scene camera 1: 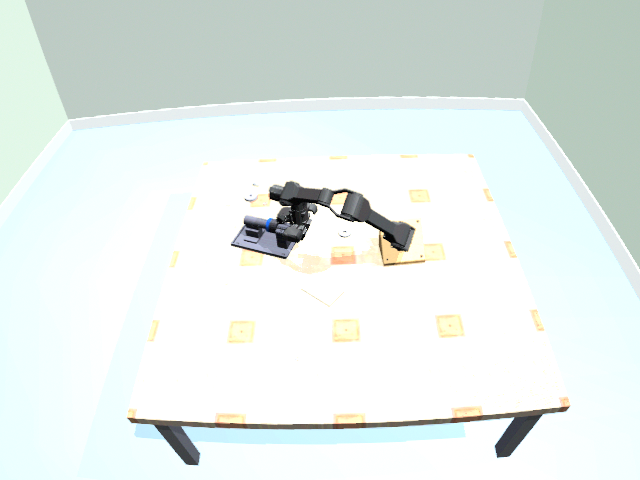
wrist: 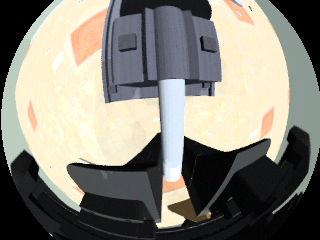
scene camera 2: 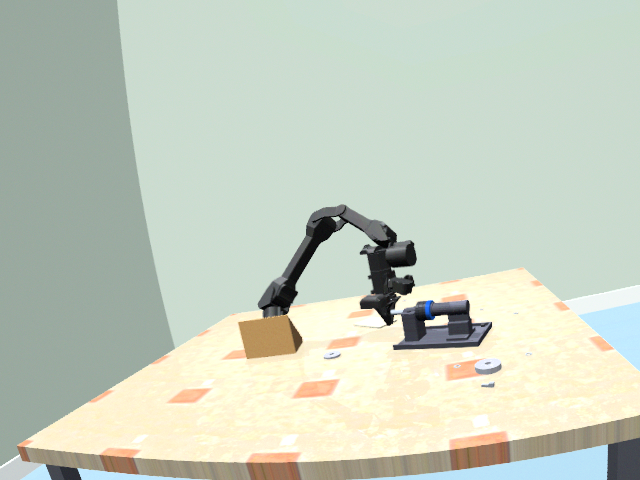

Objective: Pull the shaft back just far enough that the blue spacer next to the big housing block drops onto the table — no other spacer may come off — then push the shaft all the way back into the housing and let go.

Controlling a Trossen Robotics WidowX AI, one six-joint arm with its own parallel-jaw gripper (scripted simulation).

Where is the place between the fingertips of my gripper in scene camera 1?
At 302,239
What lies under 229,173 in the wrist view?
My gripper.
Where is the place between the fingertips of my gripper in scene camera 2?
390,325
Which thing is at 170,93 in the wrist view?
A steel shaft.
